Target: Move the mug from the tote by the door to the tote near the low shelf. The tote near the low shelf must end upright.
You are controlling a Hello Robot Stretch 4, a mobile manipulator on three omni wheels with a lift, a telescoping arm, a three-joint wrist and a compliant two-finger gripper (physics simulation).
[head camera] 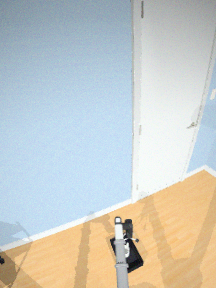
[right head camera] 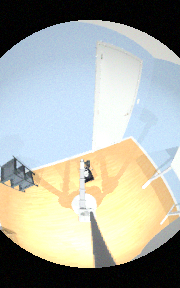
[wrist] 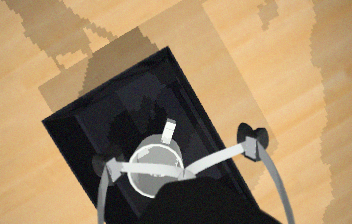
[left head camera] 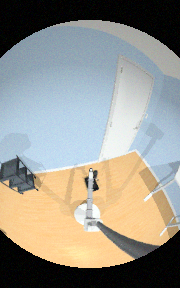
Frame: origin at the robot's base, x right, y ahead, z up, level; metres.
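Where they show: gripper, fingertip midpoint: (head camera: pixel 128 242) (right head camera: pixel 87 169) (wrist: pixel 180 146) (left head camera: pixel 93 179).
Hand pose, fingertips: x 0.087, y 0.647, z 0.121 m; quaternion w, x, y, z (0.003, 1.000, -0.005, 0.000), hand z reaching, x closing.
After its pixels a point has its place.
A pale grey-white mug (wrist: pixel 152 156) @(x 0.036, y 0.606, z -0.016 m) (head camera: pixel 127 248) @(x 0.072, y 0.627, z 0.024 m) stands upright in the black tote (wrist: pixel 70 139) @(x -0.077, y 0.666, z 0.034 m) (head camera: pixel 135 263) @(x 0.132, y 0.511, z -0.024 m) (right head camera: pixel 90 176) @(x 0.139, y 0.553, z -0.024 m) on the floor by the door, its handle toward the tote's far end in the wrist view. My gripper (wrist: pixel 180 146) @(x 0.087, y 0.647, z 0.121 m) (head camera: pixel 131 239) @(x 0.087, y 0.647, z 0.121 m) is open above the tote. In the wrist view its left fingertip is left of the mug over the tote, and its right fingertip is right of the mug, past the tote's right edge. A finger strip covers part of the mug, and the black gripper body hides the tote's near end. The tote near the low shelf does not show.
A white door (head camera: pixel 167 100) @(x 0.519, y 1.286, z 1.215 m) (left head camera: pixel 131 100) @(x 0.549, y 1.298, z 1.427 m) (right head camera: pixel 117 90) @(x 0.556, y 1.300, z 1.352 m) stands in the blue wall behind the tote. A dark grey shelf unit (left head camera: pixel 14 171) @(x -1.150, y 0.308, z 0.635 m) (right head camera: pixel 17 172) @(x -1.335, y 0.368, z 0.374 m) stands at the left by the wall. White legs (left head camera: pixel 160 189) (right head camera: pixel 157 179) of furniture stand at the right.
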